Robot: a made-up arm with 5 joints. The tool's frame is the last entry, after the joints.
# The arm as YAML. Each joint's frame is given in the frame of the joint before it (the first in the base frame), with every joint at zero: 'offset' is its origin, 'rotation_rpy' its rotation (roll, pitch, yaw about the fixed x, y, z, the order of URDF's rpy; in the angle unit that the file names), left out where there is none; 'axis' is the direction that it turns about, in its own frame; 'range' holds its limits. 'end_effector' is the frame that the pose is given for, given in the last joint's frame.
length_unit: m
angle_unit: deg
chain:
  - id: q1
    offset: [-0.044, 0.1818, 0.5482]
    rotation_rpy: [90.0, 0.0, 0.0]
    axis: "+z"
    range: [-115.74, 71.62]
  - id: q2
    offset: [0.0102, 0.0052, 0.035]
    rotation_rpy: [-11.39, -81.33, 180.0]
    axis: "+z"
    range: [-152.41, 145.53]
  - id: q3
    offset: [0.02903, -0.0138, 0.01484]
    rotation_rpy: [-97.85, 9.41, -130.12]
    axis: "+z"
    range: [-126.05, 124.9]
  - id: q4
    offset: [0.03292, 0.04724, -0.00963]
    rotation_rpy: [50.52, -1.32, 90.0]
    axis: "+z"
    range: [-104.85, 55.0]
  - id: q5
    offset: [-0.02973, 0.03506, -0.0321]
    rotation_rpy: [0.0, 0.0, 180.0]
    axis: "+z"
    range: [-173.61, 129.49]
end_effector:
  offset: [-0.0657, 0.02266, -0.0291]
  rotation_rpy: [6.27, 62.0, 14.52]
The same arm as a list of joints. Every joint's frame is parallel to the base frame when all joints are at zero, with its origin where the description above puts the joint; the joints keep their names.
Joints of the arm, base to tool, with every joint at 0 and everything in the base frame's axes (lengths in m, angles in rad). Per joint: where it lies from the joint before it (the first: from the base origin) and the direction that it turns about. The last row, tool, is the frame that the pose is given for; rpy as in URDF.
q1: xyz -0.0440 0.1818 0.5482 axis 0 -1 0
q2: xyz 0.0102 -0.0350 0.0052 axis 0.969097 -0.1478 -0.197499
q3: xyz 0.0127 -0.0313 0.0106 axis -0.125595 -0.761671 0.635676
q4: xyz -0.0427 0.0352 0.0186 axis 0 0 1
q5: xyz 0.0248 -0.0387 -0.0321 axis 0 0 1
tool: xyz -0.0621 0.0312 -0.0291 rpy 0.1094 1.0821 0.1198
Joint limits (rad, base to tool): -2.0200..1.2500 -2.6601..2.5400 -2.2000..2.1799 -1.8300..0.9599 -3.0301..2.2600

